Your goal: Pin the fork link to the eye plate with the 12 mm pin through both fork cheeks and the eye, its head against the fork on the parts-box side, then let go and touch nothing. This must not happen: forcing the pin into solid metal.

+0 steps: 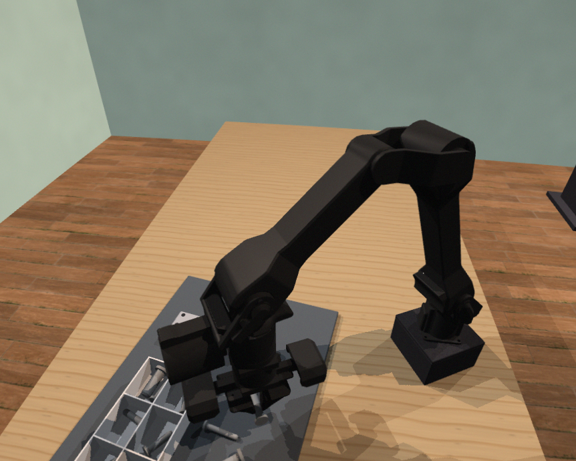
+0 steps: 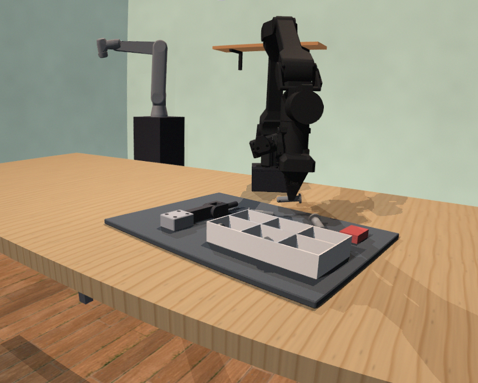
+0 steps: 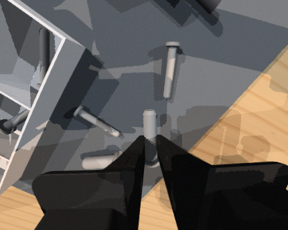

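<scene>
Now: hand 3 cm above the thick pin. From my hand the other things lie so: dark bar: 14 cm to the right, 9 cm ahead, 6 cm below; then dark mat: 9 cm ahead, 8 cm below, 4 cm to the right; then red block: 14 cm to the left, 7 cm below, 4 cm ahead.
</scene>
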